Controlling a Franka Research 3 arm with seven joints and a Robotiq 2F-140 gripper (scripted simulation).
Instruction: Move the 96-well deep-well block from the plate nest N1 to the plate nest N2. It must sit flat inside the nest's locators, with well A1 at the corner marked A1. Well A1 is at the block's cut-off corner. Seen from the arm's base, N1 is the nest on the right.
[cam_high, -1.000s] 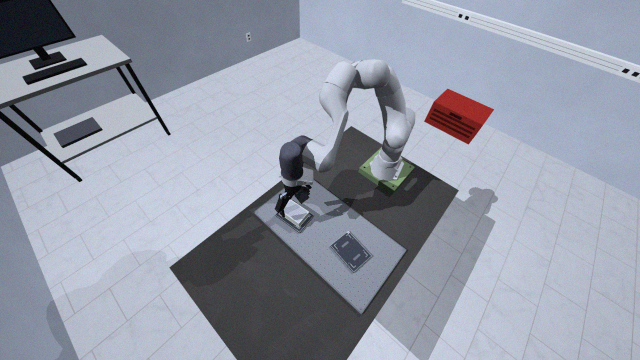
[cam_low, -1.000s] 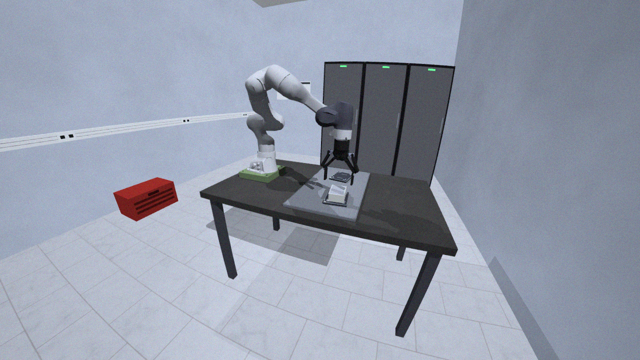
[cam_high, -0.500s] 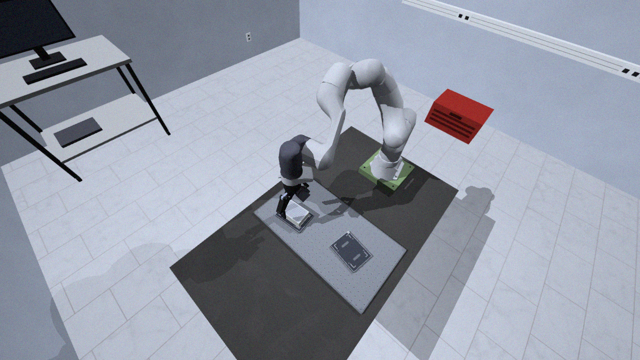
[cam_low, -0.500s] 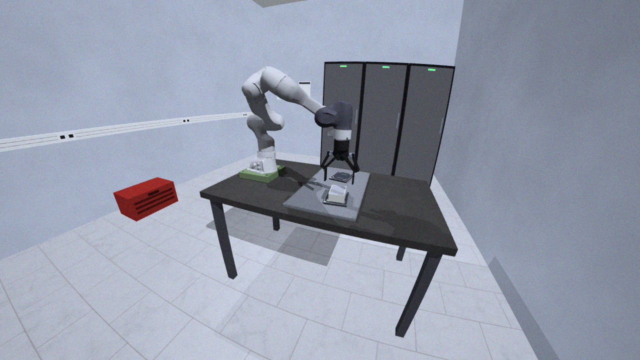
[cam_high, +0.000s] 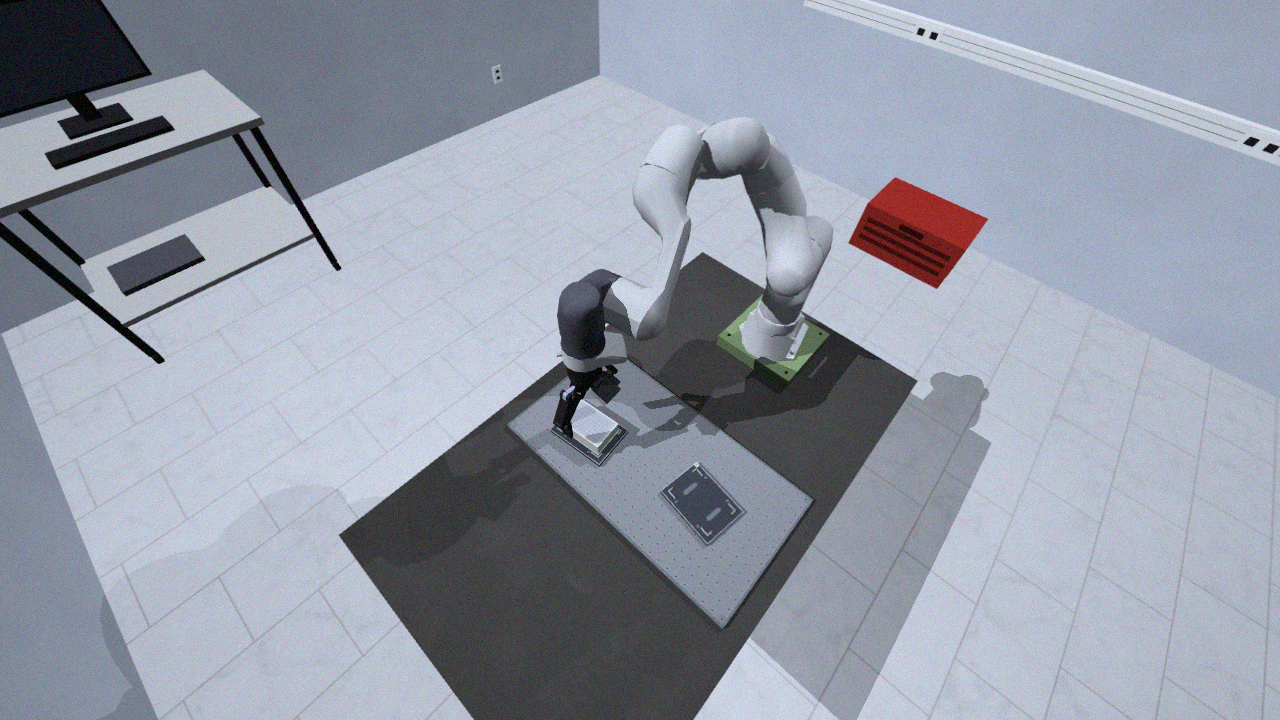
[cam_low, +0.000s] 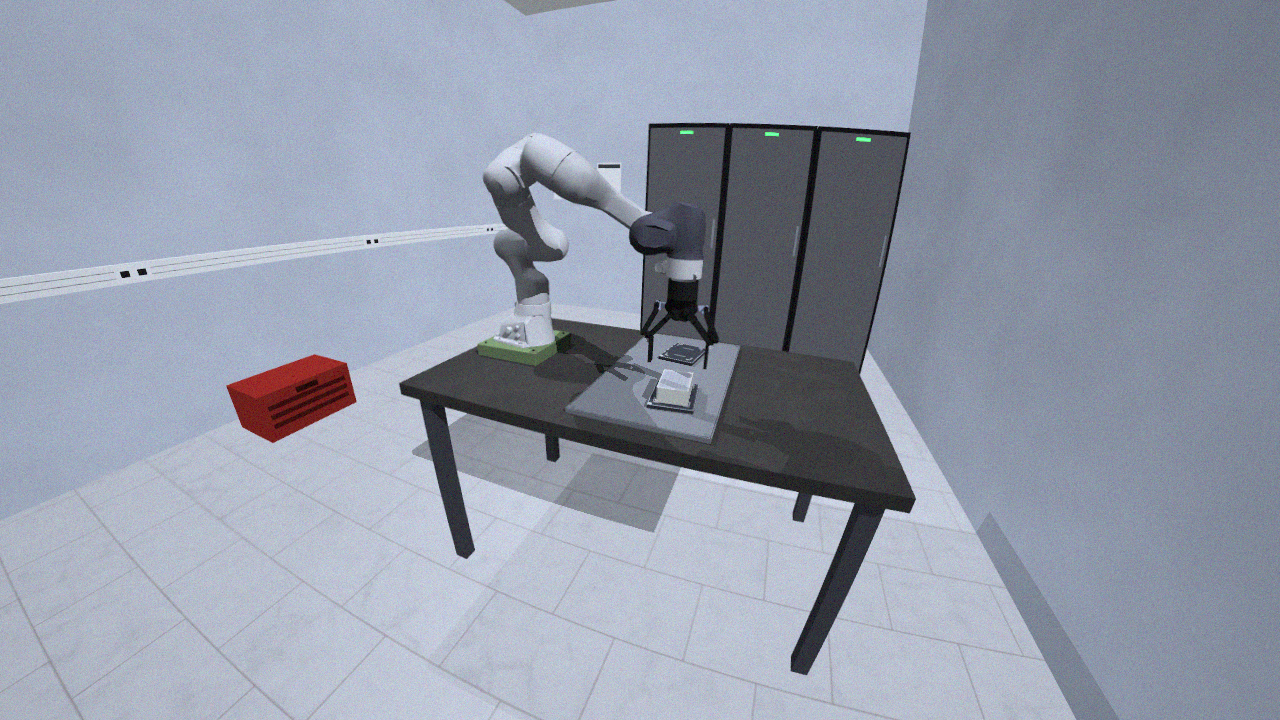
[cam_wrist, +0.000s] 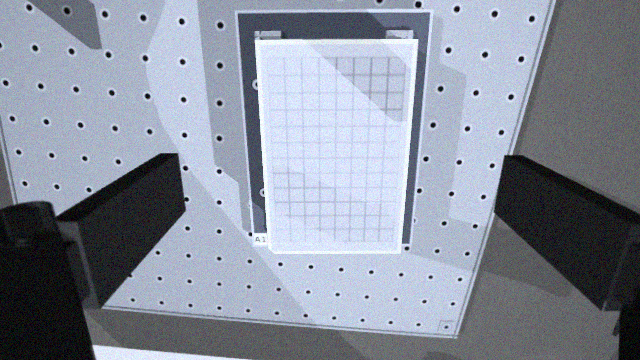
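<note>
My gripper is now 8 cm above the white 96-well deep-well block. The rest, counted from my hand: dark plate nest: 33 cm to the left, 10 cm below, 4 cm behind.
</note>
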